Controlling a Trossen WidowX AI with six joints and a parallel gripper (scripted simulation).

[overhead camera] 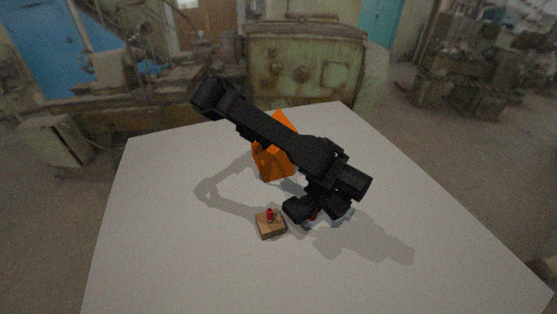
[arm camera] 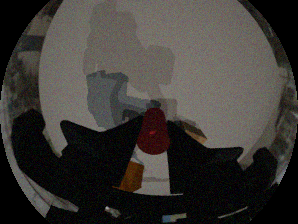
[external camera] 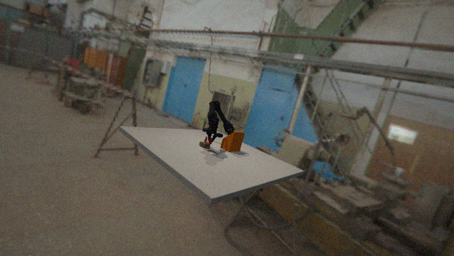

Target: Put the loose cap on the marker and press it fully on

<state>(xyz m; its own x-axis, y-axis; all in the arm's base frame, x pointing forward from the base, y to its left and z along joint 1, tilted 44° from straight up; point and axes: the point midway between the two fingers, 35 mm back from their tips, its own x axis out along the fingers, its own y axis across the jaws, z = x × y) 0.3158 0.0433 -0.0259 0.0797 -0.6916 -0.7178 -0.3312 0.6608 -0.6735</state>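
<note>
The brown holder block is 120 mm to the right of my gripper tip, 70 mm below it and 40 mm behind it. Round my gripper tip: red cap 10 mm above.
</note>
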